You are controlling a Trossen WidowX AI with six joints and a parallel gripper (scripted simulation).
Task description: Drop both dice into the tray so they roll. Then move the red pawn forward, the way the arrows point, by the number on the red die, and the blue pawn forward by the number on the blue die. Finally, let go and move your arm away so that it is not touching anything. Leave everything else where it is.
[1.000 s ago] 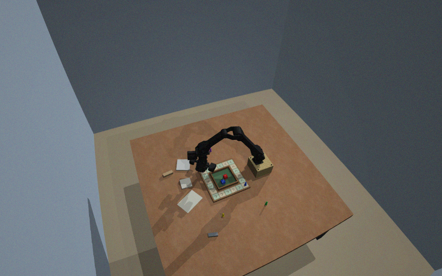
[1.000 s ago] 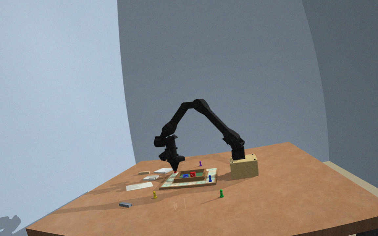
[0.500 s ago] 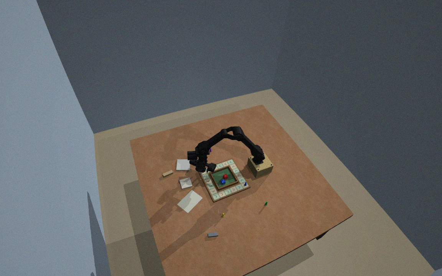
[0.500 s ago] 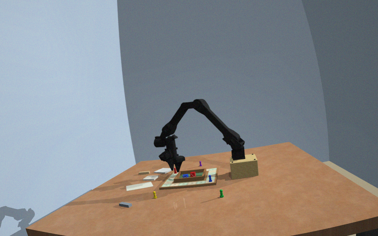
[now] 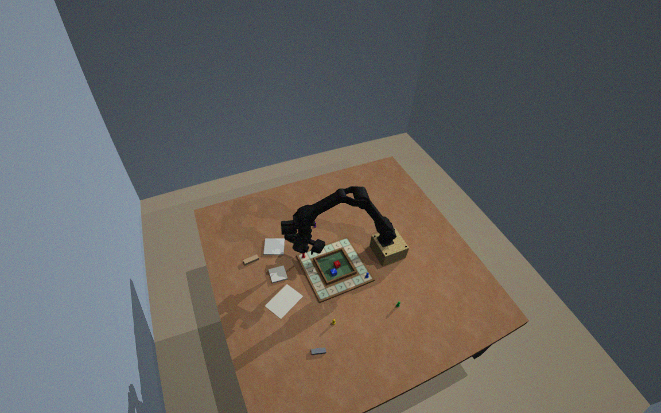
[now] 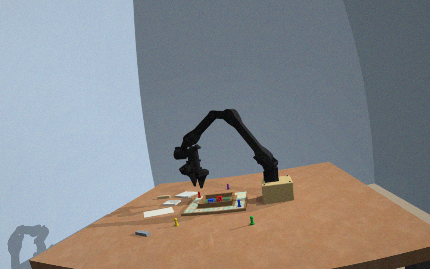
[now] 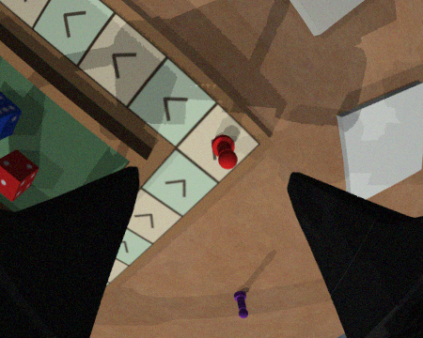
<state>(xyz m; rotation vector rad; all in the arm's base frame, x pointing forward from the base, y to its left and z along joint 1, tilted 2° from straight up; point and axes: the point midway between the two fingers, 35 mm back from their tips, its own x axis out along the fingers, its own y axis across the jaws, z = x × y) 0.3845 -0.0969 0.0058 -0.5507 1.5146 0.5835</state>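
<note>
My gripper tip is now 1 cm to the left of the red pawn and 4 cm above it. From my gripper tip the other things lie so: purple pawn (12 cm behind, 18 cm to the right, 6 cm below); green tray (11 cm behind, 10 cm to the left, 6 cm below); wooden block (25 cm ahead, 9 cm to the right, 6 cm below).
</note>
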